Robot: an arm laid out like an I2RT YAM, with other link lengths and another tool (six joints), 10 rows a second.
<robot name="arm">
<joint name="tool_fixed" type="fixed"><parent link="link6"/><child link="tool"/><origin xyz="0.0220 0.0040 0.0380" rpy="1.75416 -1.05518 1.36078"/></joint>
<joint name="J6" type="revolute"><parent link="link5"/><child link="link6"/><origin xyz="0.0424 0.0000 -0.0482"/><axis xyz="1 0 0"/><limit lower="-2.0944" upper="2.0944"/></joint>
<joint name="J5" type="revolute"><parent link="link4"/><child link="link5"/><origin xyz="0.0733 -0.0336 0.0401"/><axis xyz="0 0 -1"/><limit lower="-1.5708" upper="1.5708"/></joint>
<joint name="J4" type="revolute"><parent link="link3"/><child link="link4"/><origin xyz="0.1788 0.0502 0.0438"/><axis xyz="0 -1 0"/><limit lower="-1.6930" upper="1.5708"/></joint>
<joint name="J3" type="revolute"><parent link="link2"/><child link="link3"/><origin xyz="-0.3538 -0.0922 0.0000"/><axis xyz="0 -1 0"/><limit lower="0.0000" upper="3.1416"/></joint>
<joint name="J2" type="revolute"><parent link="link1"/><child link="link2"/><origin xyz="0.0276 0.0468 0.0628"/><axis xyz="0 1 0"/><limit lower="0.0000" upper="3.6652"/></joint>
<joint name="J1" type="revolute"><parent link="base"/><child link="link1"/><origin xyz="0.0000 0.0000 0.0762"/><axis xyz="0 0 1"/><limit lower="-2.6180" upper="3.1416"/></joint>
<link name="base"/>
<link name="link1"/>
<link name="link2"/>
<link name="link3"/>
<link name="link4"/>
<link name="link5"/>
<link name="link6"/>
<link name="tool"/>
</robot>
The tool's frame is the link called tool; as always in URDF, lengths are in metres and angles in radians.
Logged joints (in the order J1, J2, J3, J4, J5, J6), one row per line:
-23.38, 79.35, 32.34, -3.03, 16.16, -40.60
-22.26, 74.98, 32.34, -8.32, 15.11, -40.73
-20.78, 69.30, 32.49, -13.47, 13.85, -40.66
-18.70, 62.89, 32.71, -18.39, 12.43, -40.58
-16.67, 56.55, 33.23, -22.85, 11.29, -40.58
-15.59, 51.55, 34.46, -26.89, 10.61, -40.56
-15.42, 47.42, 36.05, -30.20, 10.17, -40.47
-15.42, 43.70, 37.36, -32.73, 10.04, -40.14
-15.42, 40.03, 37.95, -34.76, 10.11, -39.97
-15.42, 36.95, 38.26, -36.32, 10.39, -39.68
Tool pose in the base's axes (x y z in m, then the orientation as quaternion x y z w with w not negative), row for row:
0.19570, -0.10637, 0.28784, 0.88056, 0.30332, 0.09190, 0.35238
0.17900, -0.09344, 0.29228, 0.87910, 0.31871, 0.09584, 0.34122
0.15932, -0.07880, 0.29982, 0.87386, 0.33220, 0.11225, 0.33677
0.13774, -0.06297, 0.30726, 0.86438, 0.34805, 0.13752, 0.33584
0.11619, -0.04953, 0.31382, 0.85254, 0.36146, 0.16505, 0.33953
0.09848, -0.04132, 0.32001, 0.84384, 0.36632, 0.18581, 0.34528
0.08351, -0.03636, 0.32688, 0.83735, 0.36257, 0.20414, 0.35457
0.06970, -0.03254, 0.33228, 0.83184, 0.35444, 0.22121, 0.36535
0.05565, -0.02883, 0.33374, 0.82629, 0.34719, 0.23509, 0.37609
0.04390, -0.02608, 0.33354, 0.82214, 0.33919, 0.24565, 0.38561
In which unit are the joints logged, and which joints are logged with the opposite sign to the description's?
The joints are logged in degrees. Opposite sign: none.
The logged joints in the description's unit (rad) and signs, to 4 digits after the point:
-0.4081, 1.3849, 0.5644, -0.0529, 0.2820, -0.7086
-0.3885, 1.3086, 0.5644, -0.1452, 0.2637, -0.7109
-0.3627, 1.2095, 0.5671, -0.2351, 0.2417, -0.7097
-0.3264, 1.0976, 0.5709, -0.3210, 0.2169, -0.7083
-0.2909, 0.9870, 0.5800, -0.3988, 0.1970, -0.7083
-0.2721, 0.8997, 0.6014, -0.4693, 0.1852, -0.7079
-0.2691, 0.8276, 0.6292, -0.5271, 0.1775, -0.7063
-0.2691, 0.7627, 0.6521, -0.5712, 0.1752, -0.7006
-0.2691, 0.6987, 0.6624, -0.6067, 0.1765, -0.6976
-0.2691, 0.6449, 0.6678, -0.6339, 0.1813, -0.6925

